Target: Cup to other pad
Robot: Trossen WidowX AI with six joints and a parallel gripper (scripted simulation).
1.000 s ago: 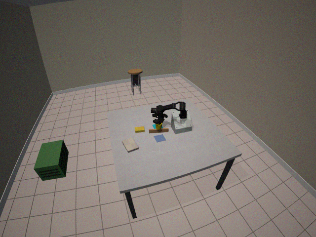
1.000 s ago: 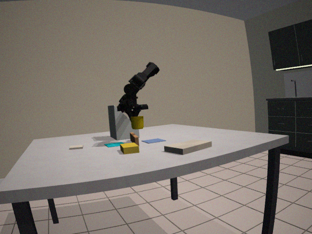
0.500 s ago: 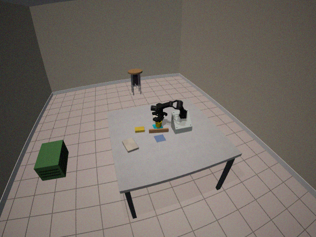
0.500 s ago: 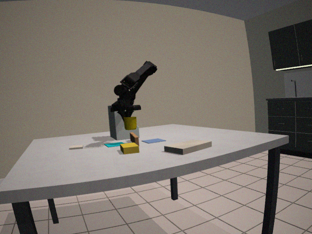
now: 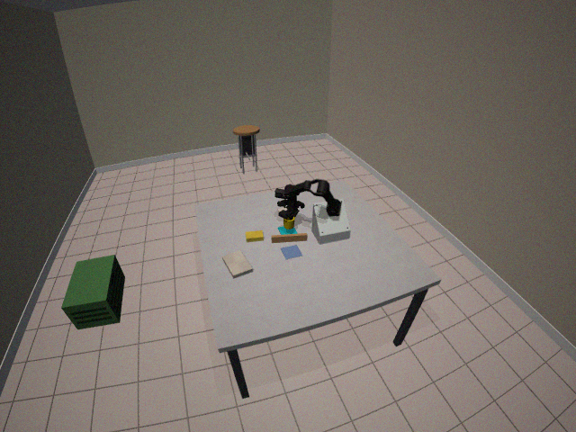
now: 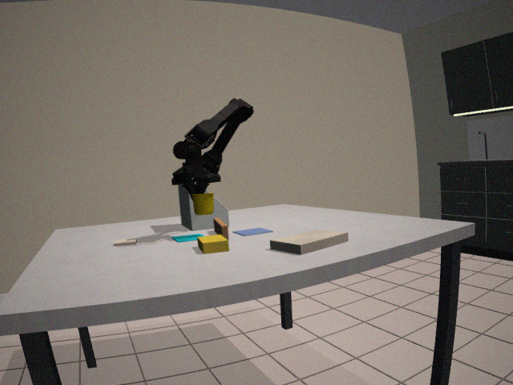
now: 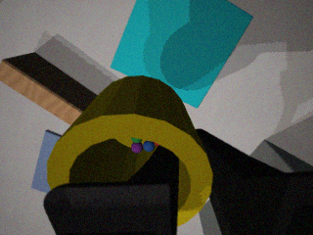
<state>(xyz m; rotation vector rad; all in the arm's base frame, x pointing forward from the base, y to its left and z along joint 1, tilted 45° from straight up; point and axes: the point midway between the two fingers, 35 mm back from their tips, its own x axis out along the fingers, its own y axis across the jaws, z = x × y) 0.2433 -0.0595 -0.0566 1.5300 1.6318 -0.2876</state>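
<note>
Right now my gripper tip is 10 mm short of the cyan pad, 40 mm to the left of it and 120 mm above it. Round my gripper tip: yellow cup (20 mm ahead, 10 mm to the left); small beige tile (50 mm behind, 260 mm to the right, 100 mm below); brown wooden bar (40 mm ahead, 60 mm to the left, 90 mm below).
</note>
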